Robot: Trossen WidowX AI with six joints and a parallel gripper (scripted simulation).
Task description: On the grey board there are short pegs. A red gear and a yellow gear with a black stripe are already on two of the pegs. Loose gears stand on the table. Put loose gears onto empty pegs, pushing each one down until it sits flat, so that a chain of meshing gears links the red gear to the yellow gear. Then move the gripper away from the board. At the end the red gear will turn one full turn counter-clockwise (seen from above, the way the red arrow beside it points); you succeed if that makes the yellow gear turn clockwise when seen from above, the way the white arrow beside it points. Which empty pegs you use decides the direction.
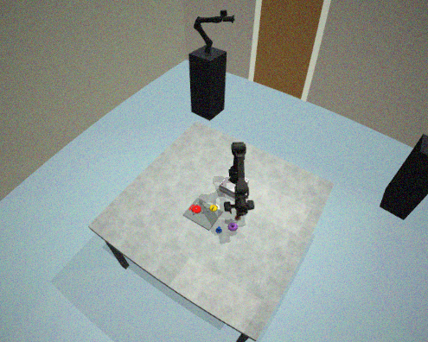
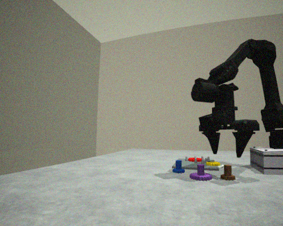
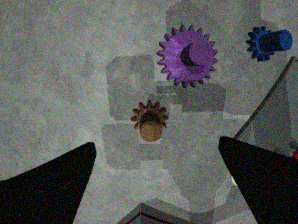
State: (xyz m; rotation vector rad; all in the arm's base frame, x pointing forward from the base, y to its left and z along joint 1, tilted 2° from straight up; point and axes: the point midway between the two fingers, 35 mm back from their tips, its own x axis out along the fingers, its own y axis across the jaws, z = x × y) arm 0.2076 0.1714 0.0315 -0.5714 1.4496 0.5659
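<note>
Right now the brown gear is 5 cm below my gripper tip. From my gripper tip the other things lie so: blue gear (15 cm ahead, 5 cm below, 4 cm to the right); then white arrow (16 cm to the right, 6 cm below, 1 cm ahead); then purple gear (7 cm ahead, 5 cm below, 2 cm to the left).
</note>
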